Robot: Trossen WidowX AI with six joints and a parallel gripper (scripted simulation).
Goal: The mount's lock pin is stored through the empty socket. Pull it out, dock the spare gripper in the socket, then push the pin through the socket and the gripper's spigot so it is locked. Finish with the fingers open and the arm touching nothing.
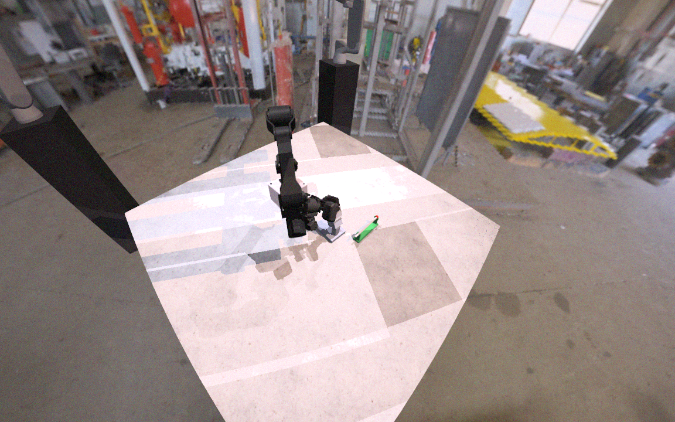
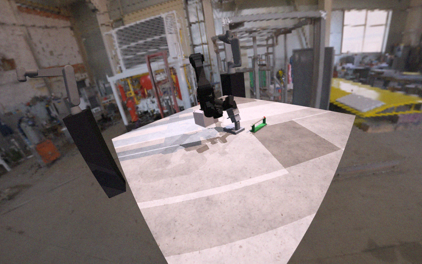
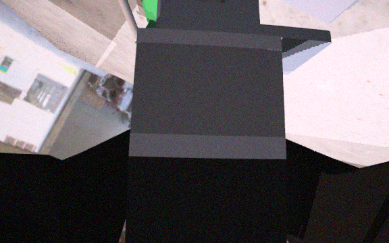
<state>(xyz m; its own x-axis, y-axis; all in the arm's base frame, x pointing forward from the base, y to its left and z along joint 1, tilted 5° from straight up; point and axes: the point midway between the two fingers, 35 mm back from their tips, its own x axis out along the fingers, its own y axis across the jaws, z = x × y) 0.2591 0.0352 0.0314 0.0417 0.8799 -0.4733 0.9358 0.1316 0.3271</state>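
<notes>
The spare gripper lies 1 cm ahead of my gripper tip, 1 cm to the right of it and 1 cm below it. Round my gripper tip: socket (1 cm ahead, 1 cm to the right, 8 cm below); then green stand (9 cm ahead, 11 cm to the left, 11 cm below).
</notes>
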